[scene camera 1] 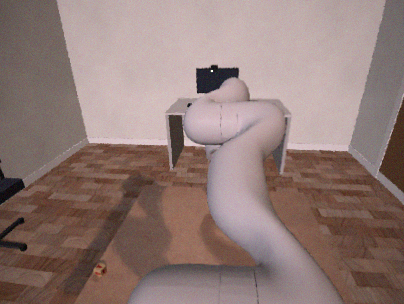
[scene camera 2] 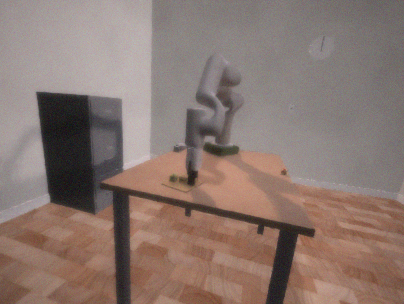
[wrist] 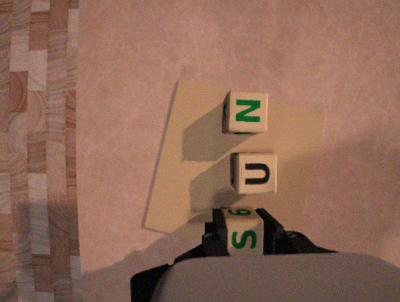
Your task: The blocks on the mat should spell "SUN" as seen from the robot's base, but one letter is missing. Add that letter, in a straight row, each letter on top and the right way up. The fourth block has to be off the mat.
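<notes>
My gripper (wrist: 237, 225) (scene camera 2: 192, 181) is shut on the S block (wrist: 244, 240), with a finger against its left and right sides in the wrist view. The green S faces up and a green 6 shows on the side towards the U block. The U block (wrist: 257, 173), black letter up and opening to the left, sits mid-mat. Beyond it, the N block (wrist: 248, 112) lies with its green letter up. U is slightly to the right of N and S. The tan mat (wrist: 297, 150) (scene camera 2: 175, 185) lies under the row. The fourth block (scene camera 1: 100, 270) (scene camera 2: 284, 171), with a red marking, is far off the mat.
The wooden table (scene camera 2: 240, 175) carries the mat and the arm's green base (scene camera 2: 221, 149). A small grey object (scene camera 2: 179, 147) is near the base. The table's edge runs along the left in the wrist view. A dark cabinet (scene camera 2: 70, 150) stands behind the table.
</notes>
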